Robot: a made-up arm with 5 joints.
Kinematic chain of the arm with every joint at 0, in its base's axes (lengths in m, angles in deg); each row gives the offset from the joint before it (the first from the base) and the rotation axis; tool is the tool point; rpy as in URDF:
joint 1: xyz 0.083 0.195 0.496 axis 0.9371 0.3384 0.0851
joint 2: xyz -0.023 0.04 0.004 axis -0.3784 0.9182 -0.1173
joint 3: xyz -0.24 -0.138 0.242 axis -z
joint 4: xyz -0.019 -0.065 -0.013 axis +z
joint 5: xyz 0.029 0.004 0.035 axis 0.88 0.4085 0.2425
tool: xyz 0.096 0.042 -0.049 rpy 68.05 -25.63 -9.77
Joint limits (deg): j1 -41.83..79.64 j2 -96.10..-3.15 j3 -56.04..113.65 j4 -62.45..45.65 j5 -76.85..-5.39
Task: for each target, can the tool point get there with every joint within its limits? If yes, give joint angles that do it. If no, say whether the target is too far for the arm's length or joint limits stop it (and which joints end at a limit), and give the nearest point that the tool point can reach.
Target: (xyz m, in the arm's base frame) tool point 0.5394 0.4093 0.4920
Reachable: no: joint limits stop it (at a limit: joint 1, joint 2, joint 3) | nearest point -0.0811 0.2651 0.6885 | short by 0.667 m
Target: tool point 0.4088 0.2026 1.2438
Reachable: no: too far | nearest point -0.0319 0.1077 0.7844 | short by 0.644 m
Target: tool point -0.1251 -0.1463 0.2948
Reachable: yes | joints -23.27 -74.78 83.00 -6.75 -36.42
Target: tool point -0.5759 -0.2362 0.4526
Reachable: no: too far | nearest point -0.3782 -0.1100 0.4659 | short by 0.235 m
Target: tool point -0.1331 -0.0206 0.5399
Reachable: yes | joints 38.74 -37.90 -13.41 24.73 -63.25
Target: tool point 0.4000 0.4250 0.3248
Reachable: no: joint limits stop it (at a limit: joint 2, joint 4, joint 5) | nearest point -0.1109 0.2659 0.2345 | short by 0.543 m
